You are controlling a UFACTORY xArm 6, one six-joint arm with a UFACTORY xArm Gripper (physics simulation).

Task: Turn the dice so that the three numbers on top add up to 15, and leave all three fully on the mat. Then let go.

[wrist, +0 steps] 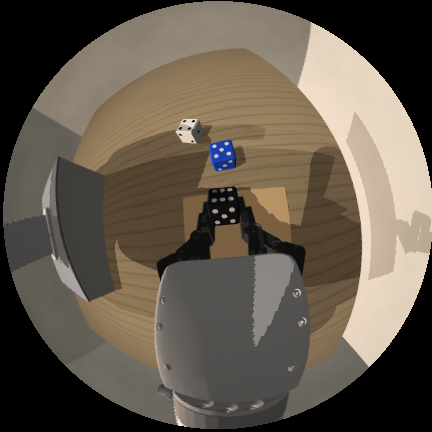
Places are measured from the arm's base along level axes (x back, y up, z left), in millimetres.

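Where they show: gripper, fingertip midpoint: (224, 207); arm's base at its link origin: (50, 233).
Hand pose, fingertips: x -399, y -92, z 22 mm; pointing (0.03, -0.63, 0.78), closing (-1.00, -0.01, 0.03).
Things, the pixels of their top centre, and the offset from my fingertips. "*": a spot on its surface instead. Level surfaces: height alone.
- black die at its top centre: (220, 202) dx -1, dy +39, dz -1 mm
- tan square mat at a spot on its surface: (275, 200) * dx -66, dy -10, dz +4 mm
- blue die at its top centre: (221, 149) dx -4, dy +16, dz +71 mm
- white die at its top centre: (186, 124) dx +42, dy +16, dz +131 mm
- wooden table at its surface level: dy -14 mm
My gripper (224, 207) is shut on the black die (224, 206), with one finger on its left side and one on its right. Two faces of the black die show: a six on the face farther up the view and a five on the face nearer the palm. The tan square mat (275, 200) lies below them; whether the die touches it I cannot tell. The blue die (222, 155) lies on the table beyond the mat, with five on top. The white die (189, 131) lies farther off to the upper left, apart from the blue one, with four on top.
The wooden table (210, 75) stretches around the mat. A dark grey panel-like object (82, 230) stands at the left of the view. The grey gripper body (230, 320) hides the near part of the mat and table. Shadows of the arm fall across the table and the mat.
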